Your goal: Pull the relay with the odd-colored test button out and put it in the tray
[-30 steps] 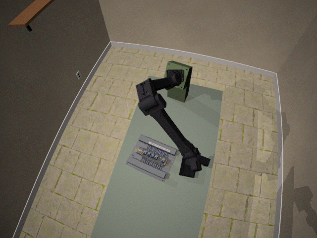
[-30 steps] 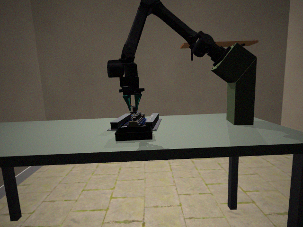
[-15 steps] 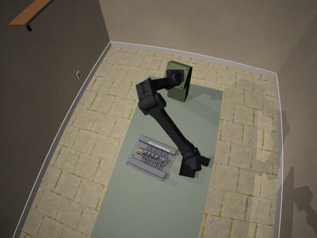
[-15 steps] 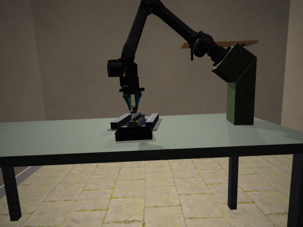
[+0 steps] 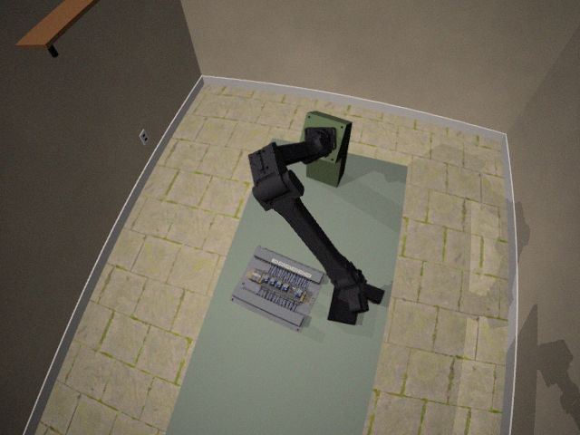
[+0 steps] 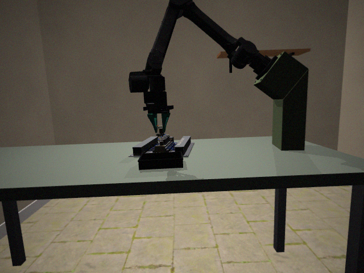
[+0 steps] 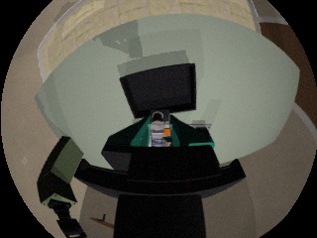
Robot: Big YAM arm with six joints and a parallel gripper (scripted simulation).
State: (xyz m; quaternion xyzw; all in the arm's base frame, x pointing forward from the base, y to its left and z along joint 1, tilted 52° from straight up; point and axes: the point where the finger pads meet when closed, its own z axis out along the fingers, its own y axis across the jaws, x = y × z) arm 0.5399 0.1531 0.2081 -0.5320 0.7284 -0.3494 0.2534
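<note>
My hand is 120 mm above the black tray. The rest, counted from my hand: grey socket panel (270 mm to the right, 130 mm below, 80 mm behind).
</note>
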